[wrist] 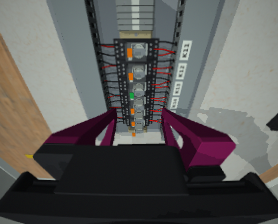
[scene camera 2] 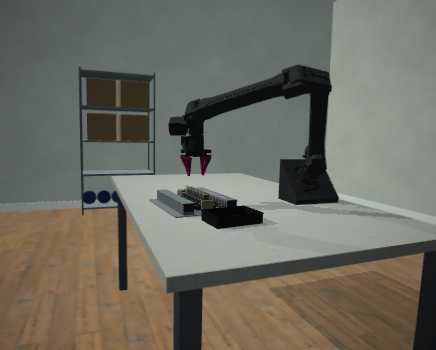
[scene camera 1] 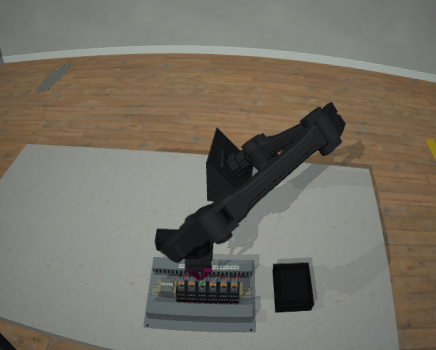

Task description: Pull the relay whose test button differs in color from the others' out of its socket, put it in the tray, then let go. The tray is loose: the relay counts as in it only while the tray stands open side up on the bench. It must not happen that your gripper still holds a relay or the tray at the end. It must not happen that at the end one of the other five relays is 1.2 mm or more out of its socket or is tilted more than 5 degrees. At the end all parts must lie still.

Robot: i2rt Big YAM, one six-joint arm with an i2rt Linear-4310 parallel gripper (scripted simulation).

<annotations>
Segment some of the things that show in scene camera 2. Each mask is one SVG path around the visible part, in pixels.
A black tray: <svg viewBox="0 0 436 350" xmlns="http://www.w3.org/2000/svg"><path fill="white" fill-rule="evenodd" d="M261 213L247 206L201 209L202 221L217 229L261 224Z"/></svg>
</annotations>
